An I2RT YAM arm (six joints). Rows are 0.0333 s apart.
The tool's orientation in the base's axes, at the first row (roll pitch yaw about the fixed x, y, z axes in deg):
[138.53 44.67 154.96]
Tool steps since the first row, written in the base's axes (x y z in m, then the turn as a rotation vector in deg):
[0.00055 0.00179 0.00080 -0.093 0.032 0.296]
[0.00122 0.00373 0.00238 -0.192 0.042 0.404]
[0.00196 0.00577 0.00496 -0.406 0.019 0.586]
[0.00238 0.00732 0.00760 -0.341 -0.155 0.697]
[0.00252 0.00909 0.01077 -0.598 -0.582 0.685]
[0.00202 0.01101 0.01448 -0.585 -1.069 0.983]
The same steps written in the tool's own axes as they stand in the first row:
[-0.00038 0.00189 0.00067 -0.139 0.177 -0.216]
[-0.00134 0.00426 0.00106 -0.148 0.247 -0.345]
[-0.00301 0.00718 0.00102 -0.145 0.335 -0.613]
[-0.00467 0.00974 0.00051 -0.317 0.228 -0.688]
[-0.00646 0.01277 -0.00040 -0.271 -0.125 -1.037]
[-0.00817 0.01625 -0.00203 -0.636 -0.412 -1.370]

